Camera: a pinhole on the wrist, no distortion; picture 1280 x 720 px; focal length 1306.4 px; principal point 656.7 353.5 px. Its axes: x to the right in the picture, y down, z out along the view. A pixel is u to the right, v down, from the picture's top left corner.
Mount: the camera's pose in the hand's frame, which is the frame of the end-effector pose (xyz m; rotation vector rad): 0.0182 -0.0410 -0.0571 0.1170 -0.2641 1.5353
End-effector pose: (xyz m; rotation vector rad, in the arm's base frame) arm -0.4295 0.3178 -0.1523 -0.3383 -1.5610 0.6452
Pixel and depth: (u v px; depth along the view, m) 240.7 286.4 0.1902
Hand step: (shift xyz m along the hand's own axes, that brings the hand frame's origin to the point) 0.0088 -0.1457 0.1129
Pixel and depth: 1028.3 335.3 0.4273
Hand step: -0.0152 -0.0257 0.3857
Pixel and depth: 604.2 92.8 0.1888
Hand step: 0.0375 -0.0950 0.1268
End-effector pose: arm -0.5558 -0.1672 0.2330 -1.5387 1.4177 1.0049
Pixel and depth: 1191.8 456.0 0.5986
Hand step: -0.0826 0.0552 0.5763
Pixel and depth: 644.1 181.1 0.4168
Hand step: 0.0328 -0.1468 0.3495
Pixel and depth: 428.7 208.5 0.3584
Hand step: 0.0225 -0.1890 0.2776
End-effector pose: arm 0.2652 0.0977 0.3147 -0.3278 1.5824 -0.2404
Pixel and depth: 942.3 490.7 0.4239
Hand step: -0.0655 -0.0510 0.3709
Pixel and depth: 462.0 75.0 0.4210
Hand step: 0.0662 -0.2061 0.3425
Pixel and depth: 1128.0 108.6 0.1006
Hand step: 0.0278 -0.0306 0.0506
